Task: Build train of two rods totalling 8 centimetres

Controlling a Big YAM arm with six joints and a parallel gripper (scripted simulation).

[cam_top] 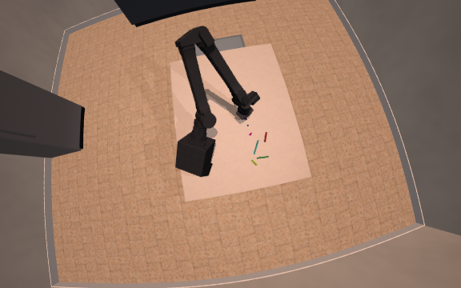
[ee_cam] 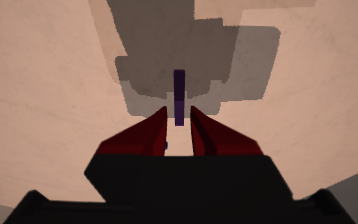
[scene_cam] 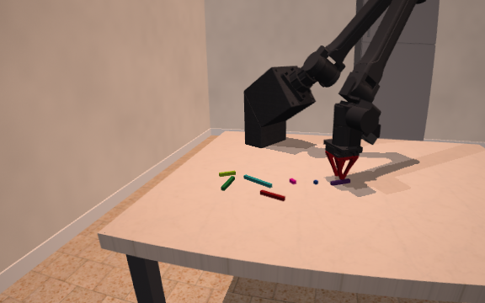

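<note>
The purple rod is 2 cm below my hand. The rest, counted from my hand: red rod: 17 cm ahead, 12 cm to the right, 2 cm below; magenta rod: 6 cm ahead, 12 cm to the right, 2 cm below; blue rod: 3 cm ahead, 6 cm to the right, 2 cm below.
</note>
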